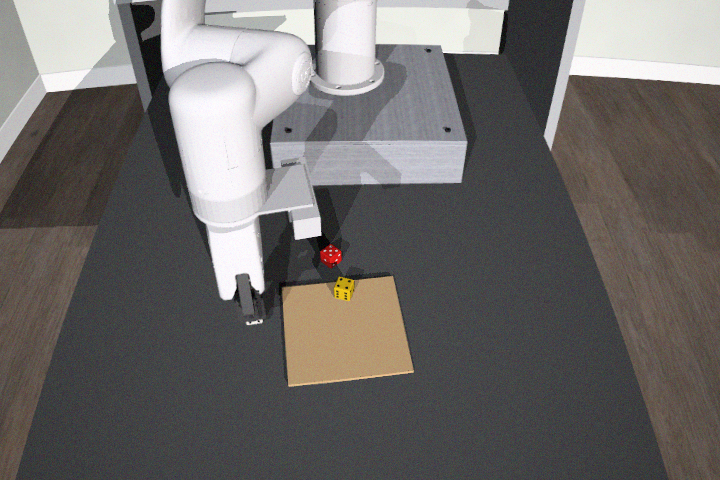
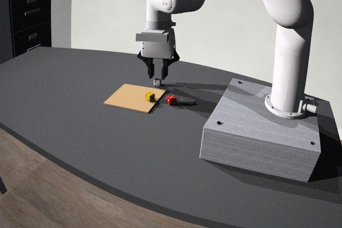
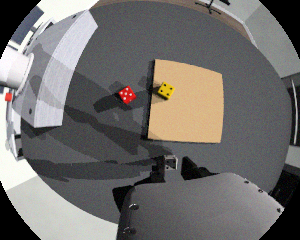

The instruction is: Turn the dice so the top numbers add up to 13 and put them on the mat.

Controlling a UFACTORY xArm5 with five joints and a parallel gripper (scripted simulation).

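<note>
Now: hand 40 mm above the white die. The rest, counted from my hand: yellow die (50 mm behind, 100 mm to the left, 30 mm below); red die (110 mm behind, 70 mm to the left, 40 mm below); tan mat (110 mm to the left, 40 mm below).
</note>
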